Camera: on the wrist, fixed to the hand. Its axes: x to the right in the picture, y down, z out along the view.
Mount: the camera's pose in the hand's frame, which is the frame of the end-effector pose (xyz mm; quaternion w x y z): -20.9 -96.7 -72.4 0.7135 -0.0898 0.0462 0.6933
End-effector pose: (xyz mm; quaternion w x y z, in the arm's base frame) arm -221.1 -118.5 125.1 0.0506 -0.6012 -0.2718 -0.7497
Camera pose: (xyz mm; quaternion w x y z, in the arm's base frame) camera -317.6 -75.7 62.8 0.5145 -0.5873 0.2926 -0.5520
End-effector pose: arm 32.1 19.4 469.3 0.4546 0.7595 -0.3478 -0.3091
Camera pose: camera 101.0 104.1 413.6 0.6229 0.2742 -0.7260 0.0985
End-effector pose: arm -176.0 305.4 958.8 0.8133 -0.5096 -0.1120 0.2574
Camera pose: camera -132.0 204.8 1013.2 0.3613 -0.5262 0.2879 0.7140
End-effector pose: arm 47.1 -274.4 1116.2 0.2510 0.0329 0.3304 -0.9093
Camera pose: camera 11.4 -157.2 1121.0 0.7972 0.2720 0.3062 -0.4436
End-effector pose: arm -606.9 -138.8 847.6 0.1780 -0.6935 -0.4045 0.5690
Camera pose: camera -574.5 -80.4 950.4 0.3111 0.8175 -0.1493 -0.4610
